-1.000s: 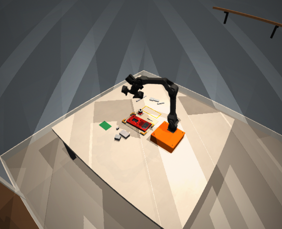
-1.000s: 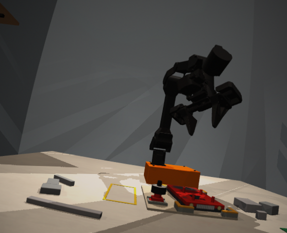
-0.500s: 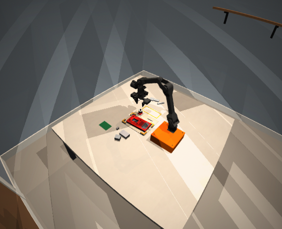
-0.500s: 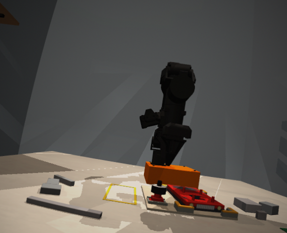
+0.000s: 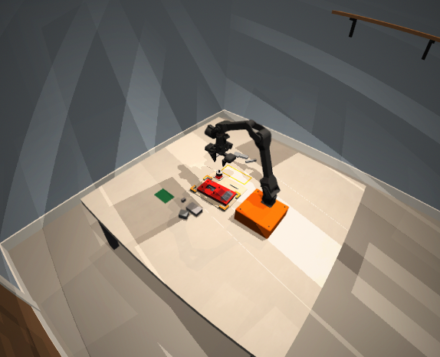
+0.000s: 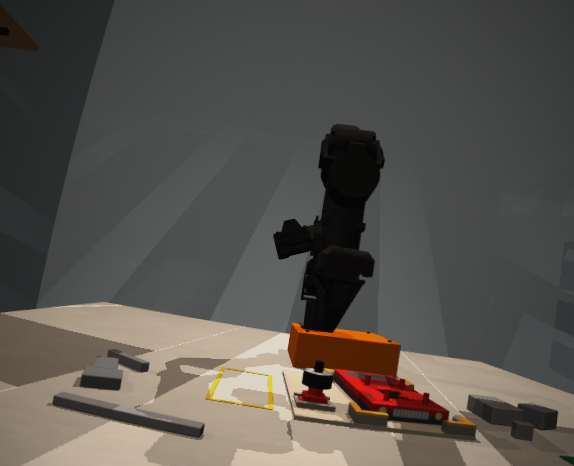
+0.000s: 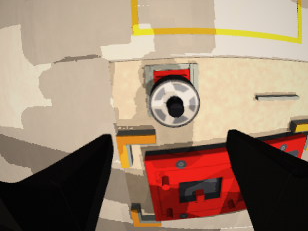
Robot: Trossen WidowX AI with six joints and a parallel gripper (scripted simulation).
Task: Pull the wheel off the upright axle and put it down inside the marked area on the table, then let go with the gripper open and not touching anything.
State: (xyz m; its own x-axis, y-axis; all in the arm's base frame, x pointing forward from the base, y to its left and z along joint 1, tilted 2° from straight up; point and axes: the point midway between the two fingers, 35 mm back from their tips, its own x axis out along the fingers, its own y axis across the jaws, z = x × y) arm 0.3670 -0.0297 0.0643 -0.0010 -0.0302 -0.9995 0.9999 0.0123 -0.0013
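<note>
Right now the wheel is 7 cm below my gripper tip and 1 cm behind it. From my gripper tip the other things lie so: long grey bar (20 cm to the right, 14 cm ahead, 10 cm below); black axle (7 cm below, 1 cm behind); green patch (33 cm to the left, 13 cm ahead, 10 cm below).
</note>
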